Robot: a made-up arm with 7 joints. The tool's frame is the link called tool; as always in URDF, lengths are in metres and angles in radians. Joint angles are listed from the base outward. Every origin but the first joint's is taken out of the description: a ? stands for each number. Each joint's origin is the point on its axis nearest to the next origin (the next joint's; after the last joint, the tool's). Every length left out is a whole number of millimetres.
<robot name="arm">
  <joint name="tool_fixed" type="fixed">
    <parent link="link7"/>
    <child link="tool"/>
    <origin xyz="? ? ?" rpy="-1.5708 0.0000 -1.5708"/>
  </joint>
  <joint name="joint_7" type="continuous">
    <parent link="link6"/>
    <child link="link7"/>
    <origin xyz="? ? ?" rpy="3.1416 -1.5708 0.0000"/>
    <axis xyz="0 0 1"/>
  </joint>
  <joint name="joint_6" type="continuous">
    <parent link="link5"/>
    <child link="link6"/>
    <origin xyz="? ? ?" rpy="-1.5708 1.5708 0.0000"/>
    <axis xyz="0 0 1"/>
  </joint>
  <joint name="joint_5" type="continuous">
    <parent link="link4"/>
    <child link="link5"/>
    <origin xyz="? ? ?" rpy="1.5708 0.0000 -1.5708"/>
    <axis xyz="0 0 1"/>
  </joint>
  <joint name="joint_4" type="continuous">
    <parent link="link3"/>
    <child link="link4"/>
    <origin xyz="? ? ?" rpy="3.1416 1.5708 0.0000"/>
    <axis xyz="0 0 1"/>
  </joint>
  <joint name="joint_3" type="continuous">
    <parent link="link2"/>
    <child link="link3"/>
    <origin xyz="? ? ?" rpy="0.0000 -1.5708 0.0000"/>
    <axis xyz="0 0 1"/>
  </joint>
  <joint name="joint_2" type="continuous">
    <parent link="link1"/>
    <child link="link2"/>
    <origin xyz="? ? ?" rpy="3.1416 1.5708 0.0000"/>
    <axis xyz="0 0 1"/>
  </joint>
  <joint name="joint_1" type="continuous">
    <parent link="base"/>
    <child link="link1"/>
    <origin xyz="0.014 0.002 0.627" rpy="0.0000 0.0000 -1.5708"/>
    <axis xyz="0 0 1"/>
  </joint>
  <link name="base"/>
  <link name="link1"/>
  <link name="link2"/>
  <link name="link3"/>
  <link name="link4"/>
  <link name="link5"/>
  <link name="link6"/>
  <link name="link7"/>
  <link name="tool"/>
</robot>
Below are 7 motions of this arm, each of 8 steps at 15 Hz.
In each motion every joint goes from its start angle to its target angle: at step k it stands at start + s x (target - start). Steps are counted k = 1, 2, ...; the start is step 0. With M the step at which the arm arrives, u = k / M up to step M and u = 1 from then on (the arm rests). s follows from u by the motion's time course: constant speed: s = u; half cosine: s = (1 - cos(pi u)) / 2; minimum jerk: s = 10 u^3 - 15 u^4 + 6 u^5.
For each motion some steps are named. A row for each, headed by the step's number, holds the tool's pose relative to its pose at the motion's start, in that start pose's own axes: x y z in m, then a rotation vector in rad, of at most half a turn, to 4 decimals.
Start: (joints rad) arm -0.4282 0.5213 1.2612 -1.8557 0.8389 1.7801 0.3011
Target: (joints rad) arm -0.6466 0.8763 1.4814 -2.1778 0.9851 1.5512 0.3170
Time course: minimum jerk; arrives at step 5
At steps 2, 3, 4, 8:
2: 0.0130 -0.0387 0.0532 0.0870 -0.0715 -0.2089
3: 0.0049 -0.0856 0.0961 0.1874 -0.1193 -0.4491
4: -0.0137 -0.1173 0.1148 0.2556 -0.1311 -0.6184
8: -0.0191 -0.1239 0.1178 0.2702 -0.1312 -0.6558

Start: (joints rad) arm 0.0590 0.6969 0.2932 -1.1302 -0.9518 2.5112 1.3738
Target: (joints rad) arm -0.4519 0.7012 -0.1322 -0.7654 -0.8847 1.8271 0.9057
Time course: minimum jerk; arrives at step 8
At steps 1, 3, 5, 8:
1: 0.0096 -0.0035 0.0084 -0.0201 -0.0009 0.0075
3: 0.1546 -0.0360 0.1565 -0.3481 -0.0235 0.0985
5: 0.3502 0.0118 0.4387 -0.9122 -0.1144 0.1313
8: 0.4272 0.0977 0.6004 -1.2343 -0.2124 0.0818

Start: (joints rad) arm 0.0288 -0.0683 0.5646 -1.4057 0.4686 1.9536 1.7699
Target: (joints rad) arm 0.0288 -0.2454 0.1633 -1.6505 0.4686 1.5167 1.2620
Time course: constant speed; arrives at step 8
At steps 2, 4, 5, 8:
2: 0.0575 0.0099 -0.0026 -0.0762 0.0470 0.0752
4: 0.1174 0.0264 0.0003 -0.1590 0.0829 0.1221
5: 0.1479 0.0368 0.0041 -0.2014 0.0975 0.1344
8: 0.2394 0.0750 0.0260 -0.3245 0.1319 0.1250

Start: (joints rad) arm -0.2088 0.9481 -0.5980 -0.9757 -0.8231 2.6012 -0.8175
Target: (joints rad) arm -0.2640 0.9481 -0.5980 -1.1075 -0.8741 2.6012 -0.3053
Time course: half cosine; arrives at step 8
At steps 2, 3, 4, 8:
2: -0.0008 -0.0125 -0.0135 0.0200 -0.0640 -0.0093
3: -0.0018 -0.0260 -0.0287 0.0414 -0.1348 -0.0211
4: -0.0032 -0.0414 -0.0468 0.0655 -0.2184 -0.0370
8: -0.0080 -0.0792 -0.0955 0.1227 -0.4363 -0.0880

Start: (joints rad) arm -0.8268 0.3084 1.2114 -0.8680 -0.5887 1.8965 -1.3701
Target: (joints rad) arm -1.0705 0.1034 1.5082 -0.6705 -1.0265 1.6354 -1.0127
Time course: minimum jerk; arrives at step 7
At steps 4, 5, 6, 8:
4: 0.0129 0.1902 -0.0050 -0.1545 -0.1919 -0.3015
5: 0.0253 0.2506 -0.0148 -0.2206 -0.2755 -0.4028
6: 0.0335 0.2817 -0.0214 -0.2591 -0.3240 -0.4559
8: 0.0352 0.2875 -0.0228 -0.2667 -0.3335 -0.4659

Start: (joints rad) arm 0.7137 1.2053 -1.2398 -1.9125 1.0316 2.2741 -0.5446
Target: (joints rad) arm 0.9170 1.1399 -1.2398 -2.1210 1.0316 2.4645 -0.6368
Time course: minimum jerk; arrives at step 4
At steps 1, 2, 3, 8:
1: -0.0067 0.0003 -0.0045 -0.0069 0.0135 0.0112
2: -0.0333 0.0006 -0.0208 -0.0344 0.0662 0.0526
3: -0.0615 -0.0005 -0.0358 -0.0638 0.1209 0.0916
8: -0.0691 -0.0010 -0.0394 -0.0717 0.1355 0.1014

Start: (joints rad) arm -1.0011 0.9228 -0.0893 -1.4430 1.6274 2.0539 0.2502
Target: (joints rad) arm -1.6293 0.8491 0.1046 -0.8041 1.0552 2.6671 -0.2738
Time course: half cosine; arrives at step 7
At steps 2, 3, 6, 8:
2: -0.0104 0.0906 -0.0926 0.0800 0.2187 0.1549
3: -0.0318 0.2069 -0.1771 0.1595 0.4447 0.3550
6: -0.1651 0.5967 -0.3014 0.2922 0.9903 1.1094
8: -0.1827 0.6321 -0.3031 0.2938 1.0288 1.1891

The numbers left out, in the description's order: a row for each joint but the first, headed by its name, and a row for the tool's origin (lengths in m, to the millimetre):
tool: -0.021 0.000 0.000
joint_7: 0.037 0.058 0.000
joint_6: -0.009 0.019 0.000
joint_5: -0.638 -0.160 0.000
joint_4: 0.015 -0.016 0.000
joint_3: -0.309 0.002 0.000
joint_2: -0.007 0.001 0.000

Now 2 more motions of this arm.
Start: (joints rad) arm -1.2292 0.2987 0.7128 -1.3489 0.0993 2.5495 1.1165
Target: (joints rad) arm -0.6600 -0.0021 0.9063 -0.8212 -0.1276 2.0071 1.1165
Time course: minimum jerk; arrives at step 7
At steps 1, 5, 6, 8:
1: -0.0136 0.0076 -0.0121 0.0055 0.0183 -0.0100
5: -0.4397 0.4725 -0.2101 0.2624 0.5830 -0.2970
6: -0.4730 0.5604 -0.2009 0.3097 0.6459 -0.3306
8: -0.4780 0.5774 -0.1982 0.3189 0.6572 -0.3369

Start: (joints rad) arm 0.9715 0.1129 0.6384 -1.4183 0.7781 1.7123 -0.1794
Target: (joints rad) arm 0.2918 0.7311 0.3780 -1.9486 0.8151 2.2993 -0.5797
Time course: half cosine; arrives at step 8
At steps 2, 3, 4, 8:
2: 0.0023 0.0157 0.1696 -0.0011 -0.1498 0.0870
3: -0.0353 0.0305 0.3509 -0.0089 -0.3151 0.1806
4: -0.1274 0.0371 0.5429 -0.0244 -0.5096 0.2824
8: -0.5122 -0.0457 0.8561 -0.0643 -1.0118 0.4697

